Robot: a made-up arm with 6 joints. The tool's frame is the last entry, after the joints. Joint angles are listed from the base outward.
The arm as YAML. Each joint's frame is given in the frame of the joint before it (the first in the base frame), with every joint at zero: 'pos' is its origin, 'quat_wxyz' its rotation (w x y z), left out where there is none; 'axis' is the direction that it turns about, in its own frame. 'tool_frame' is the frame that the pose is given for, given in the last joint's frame.
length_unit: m
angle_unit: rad
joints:
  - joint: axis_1
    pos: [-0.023, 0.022, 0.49]
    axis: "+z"
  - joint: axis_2
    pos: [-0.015, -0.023, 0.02]
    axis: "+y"
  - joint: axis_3
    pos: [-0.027, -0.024, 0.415]
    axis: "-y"
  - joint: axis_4
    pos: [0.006, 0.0, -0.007]
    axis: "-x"
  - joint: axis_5
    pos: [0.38, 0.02, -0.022]
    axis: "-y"
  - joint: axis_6
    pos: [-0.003, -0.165, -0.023]
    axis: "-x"
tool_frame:
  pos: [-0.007, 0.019, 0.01]
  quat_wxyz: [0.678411, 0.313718, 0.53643, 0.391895]
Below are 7 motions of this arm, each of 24 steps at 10 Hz.
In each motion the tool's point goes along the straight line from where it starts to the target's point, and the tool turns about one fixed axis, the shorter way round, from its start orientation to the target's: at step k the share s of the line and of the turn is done. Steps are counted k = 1, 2, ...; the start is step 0. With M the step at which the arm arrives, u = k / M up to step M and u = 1 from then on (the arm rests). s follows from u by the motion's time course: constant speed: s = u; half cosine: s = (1 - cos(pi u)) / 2; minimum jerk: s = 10 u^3 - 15 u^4 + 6 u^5.
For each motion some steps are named. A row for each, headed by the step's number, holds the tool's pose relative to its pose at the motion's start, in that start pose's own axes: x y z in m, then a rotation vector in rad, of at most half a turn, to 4 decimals.
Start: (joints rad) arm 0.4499 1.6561 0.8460 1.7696 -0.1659 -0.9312
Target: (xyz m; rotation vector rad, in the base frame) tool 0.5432 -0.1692 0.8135 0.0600 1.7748 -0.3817
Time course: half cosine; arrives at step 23
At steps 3, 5, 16, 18, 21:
3: -0.0114 -0.0135 -0.0231 0.0290 -0.0166 -0.0045
5: -0.0309 -0.0366 -0.0625 0.0787 -0.0449 -0.0123
16: -0.2173 -0.2571 -0.4395 0.5530 -0.3155 -0.0863
18: -0.2448 -0.2895 -0.4950 0.6228 -0.3553 -0.0972
21: -0.2706 -0.3200 -0.5472 0.6885 -0.3928 -0.1074

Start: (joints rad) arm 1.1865 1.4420 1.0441 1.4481 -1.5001 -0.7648
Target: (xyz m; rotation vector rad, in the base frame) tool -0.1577 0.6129 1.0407 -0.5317 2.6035 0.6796
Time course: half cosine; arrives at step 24
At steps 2, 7, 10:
2: -0.0073 -0.0043 -0.0086 -0.0146 0.0175 0.0014
7: -0.0837 -0.0489 -0.0983 -0.1677 0.2009 0.0159
10: -0.1586 -0.0926 -0.1862 -0.3176 0.3806 0.0301

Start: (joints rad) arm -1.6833 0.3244 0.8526 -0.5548 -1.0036 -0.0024
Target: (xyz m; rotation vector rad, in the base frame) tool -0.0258 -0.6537 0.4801 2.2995 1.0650 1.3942
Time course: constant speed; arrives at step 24
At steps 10, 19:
10: 0.0588 -0.2019 0.1500 0.3531 0.4767 0.1055
19: 0.1118 -0.3837 0.2849 0.6710 0.9057 0.2004

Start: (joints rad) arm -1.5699 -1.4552 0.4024 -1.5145 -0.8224 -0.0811
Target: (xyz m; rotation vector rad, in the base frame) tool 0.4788 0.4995 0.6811 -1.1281 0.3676 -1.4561
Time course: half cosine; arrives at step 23
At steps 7, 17, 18, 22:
7: 0.0826 -0.0910 0.0239 -0.1032 0.0796 -0.5483
17: 0.3281 -0.3615 0.0950 -0.4101 0.3163 -2.1791
18: 0.3463 -0.3815 0.1003 -0.4328 0.3338 -2.2998
22: 0.3882 -0.4277 0.1124 -0.4852 0.3742 -2.5782

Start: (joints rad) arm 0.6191 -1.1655 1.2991 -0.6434 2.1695 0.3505
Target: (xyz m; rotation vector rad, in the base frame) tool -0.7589 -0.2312 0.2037 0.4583 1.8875 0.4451
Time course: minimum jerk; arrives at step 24
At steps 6, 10, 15, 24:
6: 0.0381 0.0543 0.0590 -0.0330 -0.0887 0.0933
10: 0.1277 0.1818 0.1974 -0.1106 -0.2971 0.3123
15: 0.2670 0.3801 0.4128 -0.2313 -0.6212 0.6530
24: 0.3684 0.5244 0.5696 -0.3192 -0.8570 0.9009

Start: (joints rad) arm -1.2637 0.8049 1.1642 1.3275 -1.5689 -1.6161
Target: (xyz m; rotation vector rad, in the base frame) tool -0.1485 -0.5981 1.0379 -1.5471 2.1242 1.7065
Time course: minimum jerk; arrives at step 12
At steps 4, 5, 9, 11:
4: -0.0027 -0.0092 0.0445 0.1619 -0.2121 -0.0372
5: -0.0045 -0.0152 0.0734 0.2674 -0.3502 -0.0615
9: -0.0117 -0.0392 0.1899 0.6917 -0.9058 -0.1591
11: -0.0130 -0.0435 0.2107 0.7677 -1.0052 -0.1766

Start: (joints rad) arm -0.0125 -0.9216 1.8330 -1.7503 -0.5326 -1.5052
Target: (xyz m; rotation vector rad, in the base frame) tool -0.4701 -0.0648 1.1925 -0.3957 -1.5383 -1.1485
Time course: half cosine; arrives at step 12
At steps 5, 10, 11, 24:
5: -0.0347 0.0870 -0.0456 0.0729 -0.1786 0.4406
10: -0.0874 0.2190 -0.1147 0.1836 -0.4497 1.1094
11: -0.0921 0.2307 -0.1209 0.1935 -0.4738 1.1688
24: -0.0937 0.2347 -0.1229 0.1968 -0.4820 1.1890

